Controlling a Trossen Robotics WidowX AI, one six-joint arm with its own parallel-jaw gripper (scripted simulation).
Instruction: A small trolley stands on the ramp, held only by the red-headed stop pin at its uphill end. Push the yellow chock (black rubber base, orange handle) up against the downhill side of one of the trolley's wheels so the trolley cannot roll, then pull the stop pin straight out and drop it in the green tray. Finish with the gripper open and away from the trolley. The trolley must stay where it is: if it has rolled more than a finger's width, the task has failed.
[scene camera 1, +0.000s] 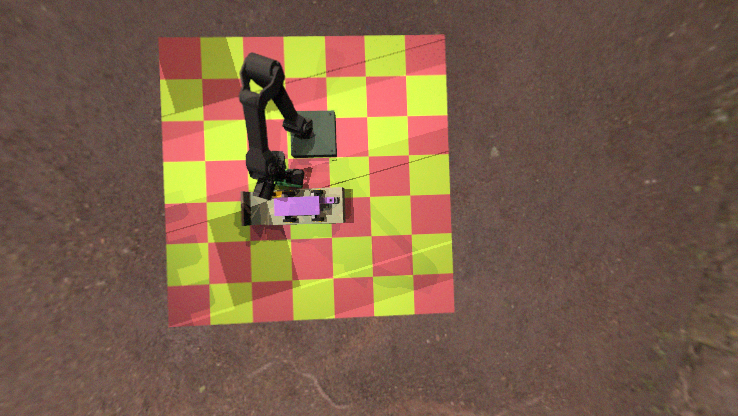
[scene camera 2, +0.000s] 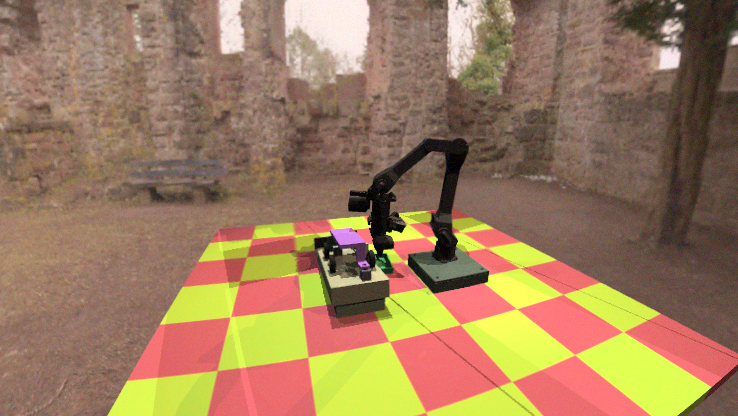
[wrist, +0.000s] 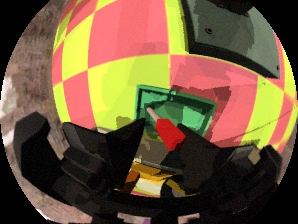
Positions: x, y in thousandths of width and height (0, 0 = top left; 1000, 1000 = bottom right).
Labels:
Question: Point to a yellow chock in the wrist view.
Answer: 468, 766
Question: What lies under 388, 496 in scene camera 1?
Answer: A trolley.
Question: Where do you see a trolley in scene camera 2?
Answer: At 470, 573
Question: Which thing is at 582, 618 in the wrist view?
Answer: A red-headed stop pin.

